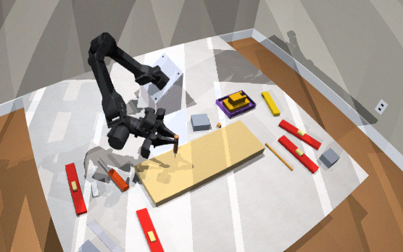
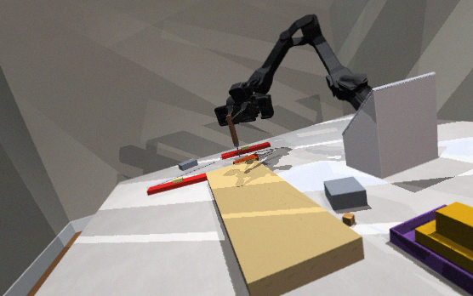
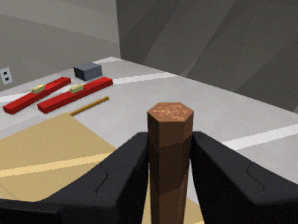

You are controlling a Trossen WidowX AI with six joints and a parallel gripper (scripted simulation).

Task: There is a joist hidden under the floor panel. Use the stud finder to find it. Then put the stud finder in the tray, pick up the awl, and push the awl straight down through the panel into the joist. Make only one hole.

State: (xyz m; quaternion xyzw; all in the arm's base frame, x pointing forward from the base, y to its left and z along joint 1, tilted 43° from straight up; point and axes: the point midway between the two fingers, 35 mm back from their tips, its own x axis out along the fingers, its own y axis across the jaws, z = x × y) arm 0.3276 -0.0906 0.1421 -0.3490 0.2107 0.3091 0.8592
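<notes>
Now: gripper tip 60 mm above the awl. From my gripper tip the other things lie so: small brown cube: 110 mm behind, 300 mm to the left, 200 mm below; pencil: 170 mm ahead, 420 mm to the left, 200 mm below; orange-handled screwdriver: 140 mm behind, 230 mm to the right, 190 mm below.
</notes>
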